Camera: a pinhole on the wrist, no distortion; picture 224 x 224 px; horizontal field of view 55.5 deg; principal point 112.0 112.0 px. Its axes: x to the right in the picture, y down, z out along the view. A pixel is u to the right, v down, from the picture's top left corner.
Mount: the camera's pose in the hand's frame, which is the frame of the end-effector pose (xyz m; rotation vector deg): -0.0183 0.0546 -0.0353 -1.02 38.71 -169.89
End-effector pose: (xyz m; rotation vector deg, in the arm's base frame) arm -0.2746 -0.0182 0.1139 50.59 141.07 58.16
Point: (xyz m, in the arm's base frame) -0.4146 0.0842 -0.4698
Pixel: 45 209
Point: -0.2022 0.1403 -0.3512
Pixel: 82 131
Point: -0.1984 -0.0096 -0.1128
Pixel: 137 156
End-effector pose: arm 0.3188 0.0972 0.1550 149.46 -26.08 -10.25
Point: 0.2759 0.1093 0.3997
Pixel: behind the camera
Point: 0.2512 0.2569 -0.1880
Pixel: 175 204
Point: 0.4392 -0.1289 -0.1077
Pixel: outside the picture
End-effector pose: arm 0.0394 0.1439 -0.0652 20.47 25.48 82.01
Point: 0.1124 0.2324 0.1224
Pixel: 19 37
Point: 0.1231 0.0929 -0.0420
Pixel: 171 212
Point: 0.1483 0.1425 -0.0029
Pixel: 100 166
